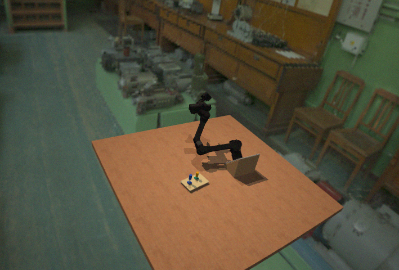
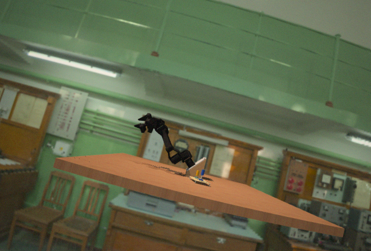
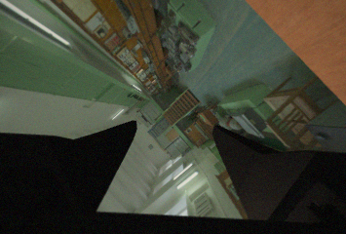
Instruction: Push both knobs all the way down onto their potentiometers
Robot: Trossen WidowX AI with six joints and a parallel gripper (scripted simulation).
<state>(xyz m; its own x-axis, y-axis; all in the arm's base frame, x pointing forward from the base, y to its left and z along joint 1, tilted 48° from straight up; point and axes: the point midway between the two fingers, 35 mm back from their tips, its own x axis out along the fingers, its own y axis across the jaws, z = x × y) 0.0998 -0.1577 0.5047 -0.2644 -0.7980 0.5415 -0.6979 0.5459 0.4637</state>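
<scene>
Right now my gripper tip is 26 cm short of the yellow knob, 53 cm to the right of it and 24 cm above it. Also, from my gripper tip: blue knob 32 cm ahead, 56 cm to the left, 22 cm below.
</scene>
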